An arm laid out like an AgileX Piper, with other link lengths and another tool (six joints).
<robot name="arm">
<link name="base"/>
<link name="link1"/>
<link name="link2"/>
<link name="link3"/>
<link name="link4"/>
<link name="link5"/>
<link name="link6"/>
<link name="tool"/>
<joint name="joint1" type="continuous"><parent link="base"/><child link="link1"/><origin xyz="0.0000 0.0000 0.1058" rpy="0.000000 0.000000 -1.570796"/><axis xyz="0 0 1"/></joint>
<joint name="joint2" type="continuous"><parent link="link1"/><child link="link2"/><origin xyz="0.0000 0.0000 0.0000" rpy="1.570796 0.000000 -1.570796"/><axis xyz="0 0 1"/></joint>
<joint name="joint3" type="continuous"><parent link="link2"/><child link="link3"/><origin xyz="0.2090 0.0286 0.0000" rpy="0.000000 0.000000 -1.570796"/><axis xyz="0 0 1"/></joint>
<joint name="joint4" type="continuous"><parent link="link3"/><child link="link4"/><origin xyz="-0.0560 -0.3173 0.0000" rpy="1.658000 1.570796 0.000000"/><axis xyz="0 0 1"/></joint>
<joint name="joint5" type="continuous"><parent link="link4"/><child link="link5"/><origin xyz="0.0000 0.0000 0.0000" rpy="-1.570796 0.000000 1.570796"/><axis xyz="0 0 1"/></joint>
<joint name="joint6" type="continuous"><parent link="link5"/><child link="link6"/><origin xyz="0.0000 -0.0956 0.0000" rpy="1.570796 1.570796 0.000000"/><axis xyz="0 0 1"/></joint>
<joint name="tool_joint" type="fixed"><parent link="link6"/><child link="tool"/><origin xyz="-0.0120 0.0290 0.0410" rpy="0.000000 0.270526 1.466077"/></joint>
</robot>
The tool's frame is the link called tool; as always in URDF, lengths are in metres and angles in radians. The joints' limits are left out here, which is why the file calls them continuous.
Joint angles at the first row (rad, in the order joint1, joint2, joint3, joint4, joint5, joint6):
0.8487, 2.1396, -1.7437, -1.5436, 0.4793, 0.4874
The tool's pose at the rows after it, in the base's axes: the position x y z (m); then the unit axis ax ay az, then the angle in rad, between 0 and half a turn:
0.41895, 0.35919, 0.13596, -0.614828, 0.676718, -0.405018, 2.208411
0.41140, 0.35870, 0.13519, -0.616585, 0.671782, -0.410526, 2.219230
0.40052, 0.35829, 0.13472, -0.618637, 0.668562, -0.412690, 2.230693
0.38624, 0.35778, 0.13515, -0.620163, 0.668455, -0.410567, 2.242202
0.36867, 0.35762, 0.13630, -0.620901, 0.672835, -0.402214, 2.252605
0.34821, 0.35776, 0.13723, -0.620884, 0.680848, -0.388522, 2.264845
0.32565, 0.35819, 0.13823, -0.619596, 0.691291, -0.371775, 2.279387
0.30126, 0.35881, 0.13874, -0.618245, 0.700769, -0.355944, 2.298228
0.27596, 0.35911, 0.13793, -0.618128, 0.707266, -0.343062, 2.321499
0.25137, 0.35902, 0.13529, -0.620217, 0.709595, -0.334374, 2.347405
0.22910, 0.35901, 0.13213, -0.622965, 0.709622, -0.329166, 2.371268
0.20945, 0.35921, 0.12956, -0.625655, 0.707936, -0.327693, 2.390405
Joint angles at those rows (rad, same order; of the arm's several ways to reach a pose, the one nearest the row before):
0.8582, 2.1282, -1.7243, -1.5522, 0.4962, 0.4860
0.8724, 2.1066, -1.6917, -1.5561, 0.5154, 0.4835
0.8918, 2.0743, -1.6471, -1.5537, 0.5363, 0.4829
0.9165, 2.0306, -1.5923, -1.5408, 0.5592, 0.4832
0.9471, 1.9781, -1.5317, -1.5148, 0.5827, 0.4861
0.9836, 1.9211, -1.4692, -1.4751, 0.6082, 0.4894
1.0259, 1.8636, -1.4099, -1.4250, 0.6385, 0.4923
1.0748, 1.8092, -1.3555, -1.3707, 0.6770, 0.4931
1.1287, 1.7604, -1.3054, -1.3187, 0.7217, 0.4931
1.1839, 1.7212, -1.2611, -1.2743, 0.7679, 0.4933
1.2367, 1.6932, -1.2269, -1.2388, 0.8127, 0.4958
1.2862, 1.6746, -1.2030, -1.2131, 0.8563, 0.5001

